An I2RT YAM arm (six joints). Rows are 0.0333 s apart.
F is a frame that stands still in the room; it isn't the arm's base.
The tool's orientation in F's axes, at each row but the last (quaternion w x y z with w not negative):
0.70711, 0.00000, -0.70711, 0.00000
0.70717, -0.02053, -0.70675, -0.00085
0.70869, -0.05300, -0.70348, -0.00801
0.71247, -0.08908, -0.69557, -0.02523
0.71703, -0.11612, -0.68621, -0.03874
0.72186, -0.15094, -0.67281, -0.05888
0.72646, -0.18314, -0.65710, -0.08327
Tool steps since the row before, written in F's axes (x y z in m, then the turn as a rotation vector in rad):
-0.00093, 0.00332, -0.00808, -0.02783, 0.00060, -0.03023
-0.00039, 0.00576, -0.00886, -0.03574, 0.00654, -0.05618
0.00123, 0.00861, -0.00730, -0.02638, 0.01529, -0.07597
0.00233, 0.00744, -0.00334, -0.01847, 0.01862, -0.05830
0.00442, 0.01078, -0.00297, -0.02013, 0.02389, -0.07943
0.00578, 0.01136, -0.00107, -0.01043, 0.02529, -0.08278
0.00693, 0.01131, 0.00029, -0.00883, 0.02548, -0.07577
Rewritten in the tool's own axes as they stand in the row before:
-0.00808, 0.00332, 0.00093, -0.03023, 0.00060, 0.02783
-0.00870, 0.00599, 0.00056, -0.05601, 0.00702, 0.03591
-0.00673, 0.00913, -0.00052, -0.07511, 0.01779, 0.02725
-0.00260, 0.00799, -0.00115, -0.05698, 0.02070, 0.02028
-0.00159, 0.01174, -0.00203, -0.07751, 0.02785, 0.02239
0.00079, 0.01258, -0.00219, -0.07981, 0.03244, 0.01340
0.00249, 0.01286, -0.00214, -0.07268, 0.03209, 0.01247

